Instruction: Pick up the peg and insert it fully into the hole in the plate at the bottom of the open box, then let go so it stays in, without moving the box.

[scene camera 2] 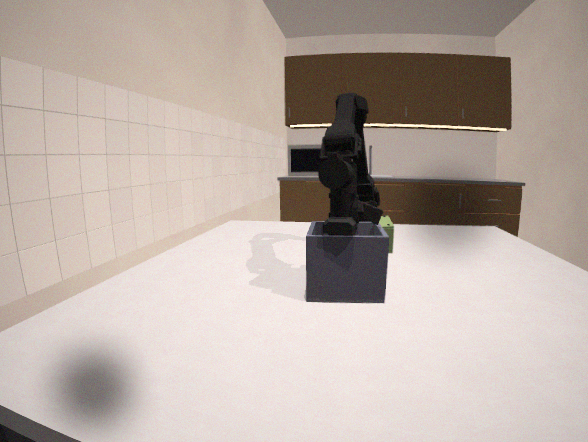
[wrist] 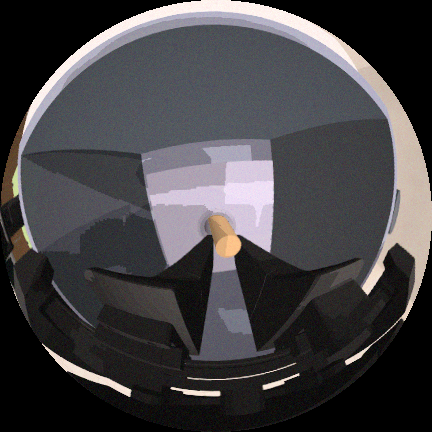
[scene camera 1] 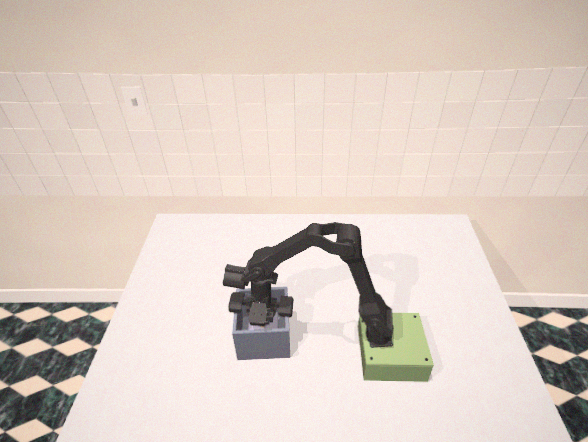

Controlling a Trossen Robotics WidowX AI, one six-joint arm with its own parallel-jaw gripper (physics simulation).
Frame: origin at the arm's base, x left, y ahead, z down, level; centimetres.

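Seen in the pictures: gripper, fingertip midpoint: [wrist: 223, 240]; arm's base, link origin: [scene camera 1: 379, 337].
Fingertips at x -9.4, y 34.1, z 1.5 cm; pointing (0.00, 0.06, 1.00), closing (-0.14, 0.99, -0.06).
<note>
Pixels of each thing's top centre, then the offset from my fingertips to it. Level surfaces: height alone.
- open blue-grey box, top centre: [wrist: 238, 337] [scene camera 2: 346, 228] [scene camera 1: 261, 308] dx +0.8, dy -0.3, dz -7.1 cm
- pale plate, top centre: [wrist: 216, 227] [scene camera 1: 262, 324] dx +0.8, dy -0.3, dz +0.6 cm
- orange peg, top centre: [wrist: 223, 248] dx +0.8, dy -0.2, dz -2.2 cm
- white table, surface height: dz +6.7 cm
The open blue-grey box [scene camera 1: 263, 346] [scene camera 2: 346, 270] stands on the table, and its inside walls fill much of the wrist view. The pale plate [wrist: 252, 192] lies at its bottom. The orange peg [wrist: 228, 246] stands nearly upright in the wrist view, with its far end at the dark round hole in the plate. How deep it sits is hard to tell. My gripper [wrist: 223, 240] is shut on the peg, one fingertip on each side. In both scene views the gripper reaches down into the box, and the box walls and gripper body hide the fingertips and peg.
The arm's base stands on a green block [scene camera 1: 402, 345] [scene camera 2: 388, 240] to the right of the box in scene camera 1. The box walls surround the fingers. The white table [scene camera 1: 175, 390] [scene camera 2: 225, 360] carries the box and block.
</note>
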